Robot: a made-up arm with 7 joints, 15 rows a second.
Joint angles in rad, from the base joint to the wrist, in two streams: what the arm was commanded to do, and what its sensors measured. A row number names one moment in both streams.
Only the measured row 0 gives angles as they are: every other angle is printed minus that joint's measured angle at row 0.
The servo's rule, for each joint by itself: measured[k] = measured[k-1] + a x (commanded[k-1-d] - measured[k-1]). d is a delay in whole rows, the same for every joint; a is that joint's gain. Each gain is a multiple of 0.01, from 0.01 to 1. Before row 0 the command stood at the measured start. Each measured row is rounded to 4 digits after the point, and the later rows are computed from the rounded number. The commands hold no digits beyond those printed.
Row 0, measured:
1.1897, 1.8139, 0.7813, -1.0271, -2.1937, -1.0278, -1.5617
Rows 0 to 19, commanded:
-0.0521, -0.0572, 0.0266, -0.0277, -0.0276, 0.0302, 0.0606
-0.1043, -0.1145, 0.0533, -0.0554, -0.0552, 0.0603, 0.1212
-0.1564, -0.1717, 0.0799, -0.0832, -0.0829, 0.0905, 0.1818
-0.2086, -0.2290, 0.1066, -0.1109, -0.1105, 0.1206, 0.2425
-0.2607, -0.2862, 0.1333, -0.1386, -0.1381, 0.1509, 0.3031
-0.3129, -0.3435, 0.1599, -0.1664, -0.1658, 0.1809, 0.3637
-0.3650, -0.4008, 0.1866, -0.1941, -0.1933, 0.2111, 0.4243
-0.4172, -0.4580, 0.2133, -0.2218, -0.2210, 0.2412, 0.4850
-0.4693, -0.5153, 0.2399, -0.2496, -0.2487, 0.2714, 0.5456
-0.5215, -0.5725, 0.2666, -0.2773, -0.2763, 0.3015, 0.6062
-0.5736, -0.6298, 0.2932, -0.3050, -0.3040, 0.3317, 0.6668
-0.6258, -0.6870, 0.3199, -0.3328, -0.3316, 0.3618, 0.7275
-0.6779, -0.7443, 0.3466, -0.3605, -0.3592, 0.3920, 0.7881
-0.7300, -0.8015, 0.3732, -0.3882, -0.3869, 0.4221, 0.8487
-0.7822, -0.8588, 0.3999, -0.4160, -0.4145, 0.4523, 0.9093
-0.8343, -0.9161, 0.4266, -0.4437, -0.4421, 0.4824, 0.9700
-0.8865, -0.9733, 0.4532, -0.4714, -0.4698, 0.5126, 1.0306
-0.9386, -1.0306, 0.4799, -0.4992, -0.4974, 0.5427, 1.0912
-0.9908, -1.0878, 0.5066, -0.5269, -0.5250, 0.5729, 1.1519
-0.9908, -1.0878, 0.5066, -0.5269, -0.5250, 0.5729, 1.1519
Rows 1 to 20, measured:
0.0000, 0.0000, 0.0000, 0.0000, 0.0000, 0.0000, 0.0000
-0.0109, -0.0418, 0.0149, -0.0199, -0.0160, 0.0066, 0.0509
-0.0305, -0.0949, 0.0364, -0.0455, -0.0387, 0.0184, 0.1100
-0.0569, -0.1510, 0.0608, -0.0726, -0.0643, 0.0343, 0.1703
-0.0888, -0.2079, 0.0864, -0.1002, -0.0911, 0.0533, 0.2309
-0.1249, -0.2651, 0.1127, -0.1278, -0.1184, 0.0748, 0.2915
-0.1644, -0.3223, 0.1391, -0.1556, -0.1459, 0.0981, 0.3521
-0.2065, -0.3796, 0.1657, -0.1833, -0.1734, 0.1230, 0.4127
-0.2507, -0.4368, 0.1924, -0.2110, -0.2010, 0.1490, 0.4734
-0.2966, -0.4941, 0.2190, -0.2388, -0.2287, 0.1759, 0.5340
-0.3438, -0.5513, 0.2457, -0.2665, -0.2563, 0.2035, 0.5946
-0.3921, -0.6086, 0.2723, -0.2942, -0.2840, 0.2317, 0.6552
-0.4412, -0.6658, 0.2990, -0.3220, -0.3116, 0.2603, 0.7159
-0.4909, -0.7231, 0.3257, -0.3497, -0.3392, 0.2893, 0.7765
-0.5411, -0.7803, 0.3523, -0.3774, -0.3669, 0.3185, 0.8371
-0.5917, -0.8376, 0.3790, -0.4052, -0.3945, 0.3479, 0.8977
-0.6426, -0.8949, 0.4057, -0.4329, -0.4221, 0.3775, 0.9584
-0.6938, -0.9521, 0.4323, -0.4606, -0.4498, 0.4072, 1.0190
-0.7452, -1.0094, 0.4590, -0.4884, -0.4774, 0.4370, 1.0796
-0.7968, -1.0666, 0.4857, -0.5161, -0.5050, 0.4669, 1.1403
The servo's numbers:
d 1
a 0.21 0.73 0.56 0.72 0.58 0.22 0.84

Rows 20 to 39, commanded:
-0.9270, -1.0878, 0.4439, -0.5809, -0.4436, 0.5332, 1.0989
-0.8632, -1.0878, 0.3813, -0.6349, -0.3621, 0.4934, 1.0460
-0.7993, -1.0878, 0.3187, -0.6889, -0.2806, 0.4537, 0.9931
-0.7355, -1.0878, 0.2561, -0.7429, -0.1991, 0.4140, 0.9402
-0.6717, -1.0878, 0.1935, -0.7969, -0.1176, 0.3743, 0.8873
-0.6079, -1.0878, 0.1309, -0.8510, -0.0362, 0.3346, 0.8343
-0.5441, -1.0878, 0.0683, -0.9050, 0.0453, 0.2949, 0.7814
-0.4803, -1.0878, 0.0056, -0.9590, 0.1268, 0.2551, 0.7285
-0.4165, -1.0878, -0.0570, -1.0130, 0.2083, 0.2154, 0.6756
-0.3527, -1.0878, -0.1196, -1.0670, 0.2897, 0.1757, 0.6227
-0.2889, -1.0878, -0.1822, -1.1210, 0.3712, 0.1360, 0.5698
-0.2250, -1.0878, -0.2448, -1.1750, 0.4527, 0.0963, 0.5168
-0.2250, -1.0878, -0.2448, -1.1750, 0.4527, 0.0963, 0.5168
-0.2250, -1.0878, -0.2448, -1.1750, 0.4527, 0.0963, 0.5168
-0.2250, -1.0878, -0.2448, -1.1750, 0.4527, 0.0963, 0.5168
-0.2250, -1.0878, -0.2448, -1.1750, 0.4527, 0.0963, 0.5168
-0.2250, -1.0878, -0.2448, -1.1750, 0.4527, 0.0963, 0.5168
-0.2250, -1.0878, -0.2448, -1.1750, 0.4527, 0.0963, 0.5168
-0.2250, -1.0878, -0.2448, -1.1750, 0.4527, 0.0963, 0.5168
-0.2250, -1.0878, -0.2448, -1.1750, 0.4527, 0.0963, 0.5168
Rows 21 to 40, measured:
-0.8375, -1.0821, 0.4974, -0.5239, -0.5166, 0.4902, 1.1500
-0.8563, -1.0863, 0.4674, -0.5649, -0.4743, 0.4997, 1.1071
-0.8577, -1.0874, 0.4192, -0.6153, -0.4092, 0.4983, 1.0558
-0.8454, -1.0877, 0.3629, -0.6683, -0.3346, 0.4885, 1.0031
-0.8223, -1.0878, 0.3031, -0.7220, -0.2560, 0.4721, 0.9503
-0.7907, -1.0878, 0.2417, -0.7759, -0.1757, 0.4506, 0.8974
-0.7523, -1.0878, 0.1797, -0.8300, -0.0948, 0.4251, 0.8444
-0.7086, -1.0878, 0.1173, -0.8840, -0.0135, 0.3965, 0.7915
-0.6607, -1.0878, 0.0547, -0.9380, 0.0679, 0.3654, 0.7386
-0.6094, -1.0878, -0.0079, -0.9920, 0.1493, 0.3324, 0.6857
-0.5555, -1.0878, -0.0705, -1.0460, 0.2307, 0.2979, 0.6328
-0.4995, -1.0878, -0.1331, -1.1000, 0.3122, 0.2623, 0.5799
-0.4419, -1.0878, -0.1957, -1.1540, 0.3937, 0.2258, 0.5269
-0.3964, -1.0878, -0.2232, -1.1691, 0.4279, 0.1973, 0.5184
-0.3604, -1.0878, -0.2353, -1.1733, 0.4423, 0.1751, 0.5171
-0.3320, -1.0878, -0.2406, -1.1745, 0.4483, 0.1578, 0.5168
-0.3095, -1.0878, -0.2430, -1.1749, 0.4509, 0.1443, 0.5168
-0.2918, -1.0878, -0.2440, -1.1750, 0.4519, 0.1337, 0.5168
-0.2778, -1.0878, -0.2444, -1.1750, 0.4524, 0.1255, 0.5168
-0.2667, -1.0878, -0.2446, -1.1750, 0.4526, 0.1191, 0.5168

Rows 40 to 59, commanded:
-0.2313, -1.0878, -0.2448, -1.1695, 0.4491, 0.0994, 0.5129
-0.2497, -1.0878, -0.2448, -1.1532, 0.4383, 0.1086, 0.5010
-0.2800, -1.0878, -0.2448, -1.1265, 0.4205, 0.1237, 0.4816
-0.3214, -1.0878, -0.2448, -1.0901, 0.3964, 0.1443, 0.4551
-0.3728, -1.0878, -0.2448, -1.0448, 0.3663, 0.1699, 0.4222
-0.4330, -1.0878, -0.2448, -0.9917, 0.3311, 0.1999, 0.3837
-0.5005, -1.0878, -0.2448, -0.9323, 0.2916, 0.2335, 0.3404
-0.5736, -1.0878, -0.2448, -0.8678, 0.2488, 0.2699, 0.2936
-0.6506, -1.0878, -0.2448, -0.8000, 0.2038, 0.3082, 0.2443
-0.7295, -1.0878, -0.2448, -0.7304, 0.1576, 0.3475, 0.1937
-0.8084, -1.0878, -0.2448, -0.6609, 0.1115, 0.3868, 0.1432
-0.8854, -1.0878, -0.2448, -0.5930, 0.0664, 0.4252, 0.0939
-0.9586, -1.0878, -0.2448, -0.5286, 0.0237, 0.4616, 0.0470
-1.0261, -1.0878, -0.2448, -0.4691, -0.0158, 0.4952, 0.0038
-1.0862, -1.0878, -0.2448, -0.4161, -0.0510, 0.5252, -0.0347
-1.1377, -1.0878, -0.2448, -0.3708, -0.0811, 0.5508, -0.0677
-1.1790, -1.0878, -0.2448, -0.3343, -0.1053, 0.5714, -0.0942
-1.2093, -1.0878, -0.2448, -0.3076, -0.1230, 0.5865, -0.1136
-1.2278, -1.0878, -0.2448, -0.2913, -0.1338, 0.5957, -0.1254
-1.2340, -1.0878, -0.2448, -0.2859, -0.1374, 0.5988, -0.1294
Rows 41 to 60, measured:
-0.2579, -1.0878, -0.2447, -1.1750, 0.4527, 0.1141, 0.5168
-0.2523, -1.0878, -0.2448, -1.1710, 0.4506, 0.1109, 0.5135
-0.2518, -1.0878, -0.2448, -1.1582, 0.4435, 0.1104, 0.5030
-0.2577, -1.0878, -0.2448, -1.1354, 0.4302, 0.1133, 0.4850
-0.2711, -1.0878, -0.2448, -1.1028, 0.4106, 0.1201, 0.4599
-0.2925, -1.0878, -0.2448, -1.0610, 0.3849, 0.1311, 0.4282
-0.3220, -1.0878, -0.2448, -1.0111, 0.3537, 0.1462, 0.3908
-0.3595, -1.0878, -0.2448, -0.9544, 0.3177, 0.1654, 0.3485
-0.4045, -1.0878, -0.2448, -0.8920, 0.2777, 0.1884, 0.3024
-0.4562, -1.0878, -0.2448, -0.8258, 0.2348, 0.2148, 0.2536
-0.5136, -1.0878, -0.2448, -0.7571, 0.1900, 0.2440, 0.2033
-0.5755, -1.0878, -0.2448, -0.6878, 0.1445, 0.2754, 0.1528
-0.6406, -1.0878, -0.2448, -0.6195, 0.0992, 0.3084, 0.1033
-0.7074, -1.0878, -0.2448, -0.5541, 0.0554, 0.3421, 0.0560
-0.7743, -1.0878, -0.2448, -0.4929, 0.0141, 0.3758, 0.0122
-0.8398, -1.0878, -0.2448, -0.4376, -0.0237, 0.4087, -0.0272
-0.9024, -1.0878, -0.2448, -0.3895, -0.0570, 0.4400, -0.0612
-0.9605, -1.0878, -0.2448, -0.3498, -0.0850, 0.4689, -0.0889
-1.0127, -1.0878, -0.2448, -0.3194, -0.1070, 0.4948, -0.1096
-1.0579, -1.0878, -0.2448, -0.2992, -0.1225, 0.5170, -0.1229

